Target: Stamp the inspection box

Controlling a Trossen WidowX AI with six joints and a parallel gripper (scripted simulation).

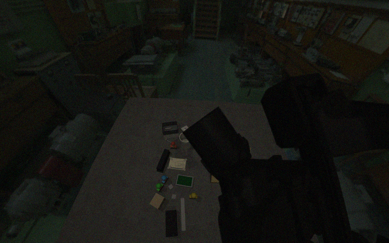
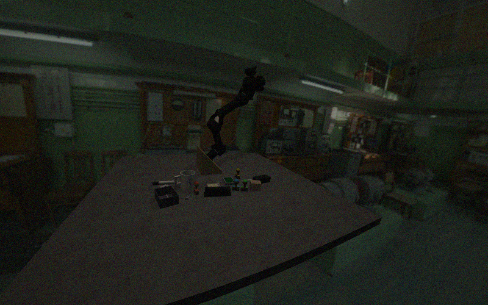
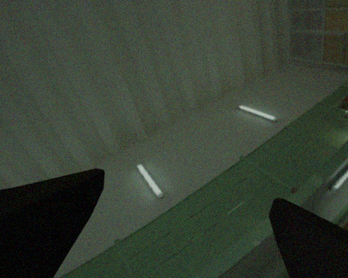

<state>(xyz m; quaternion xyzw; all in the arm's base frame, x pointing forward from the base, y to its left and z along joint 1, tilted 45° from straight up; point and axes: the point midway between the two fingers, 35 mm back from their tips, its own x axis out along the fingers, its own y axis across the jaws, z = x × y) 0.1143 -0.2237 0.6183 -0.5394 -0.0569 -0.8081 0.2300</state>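
My gripper tip is now 300 mm short of the green stamp, 160 mm to the left of it and 700 mm above it. The rest, counted from my gripper tip: black box: 210 mm ahead, 10 mm to the right, 700 mm below; then tan block: 290 mm ahead, 90 mm to the right, 700 mm below; then yellow stamp: 120 mm ahead, 140 mm to the right, 700 mm below.
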